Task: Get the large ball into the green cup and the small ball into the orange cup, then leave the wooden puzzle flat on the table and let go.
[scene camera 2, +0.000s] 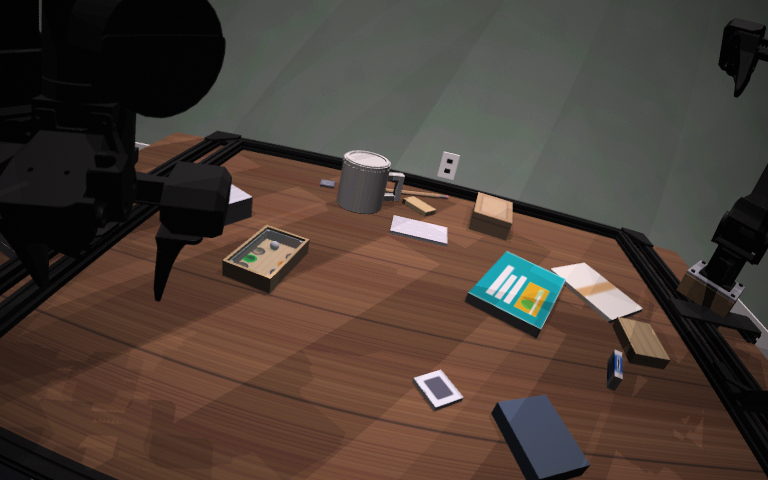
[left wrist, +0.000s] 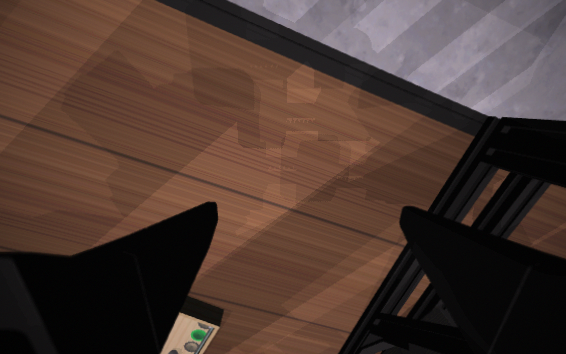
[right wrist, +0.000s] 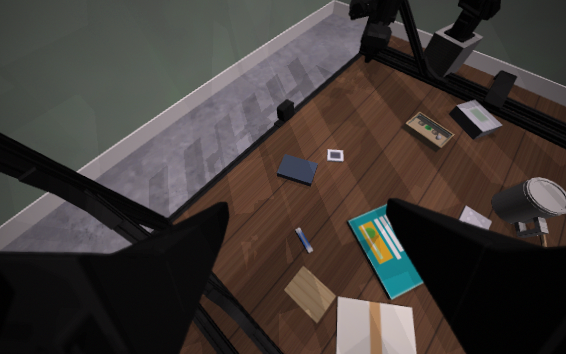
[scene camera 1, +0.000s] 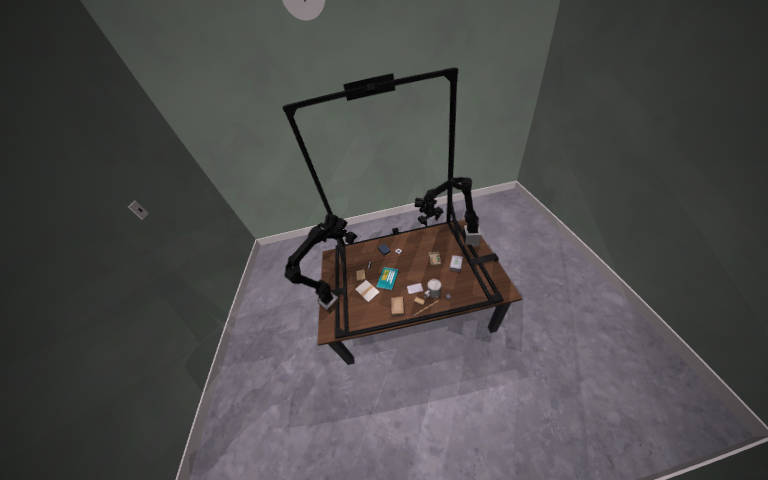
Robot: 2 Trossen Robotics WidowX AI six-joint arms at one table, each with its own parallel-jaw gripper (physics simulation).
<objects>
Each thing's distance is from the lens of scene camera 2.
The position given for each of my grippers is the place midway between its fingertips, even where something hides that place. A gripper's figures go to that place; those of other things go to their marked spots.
my left gripper (scene camera 2: pixel 100 291): 0.36 m
wooden puzzle (scene camera 2: pixel 264 260): 0.55 m
</objects>
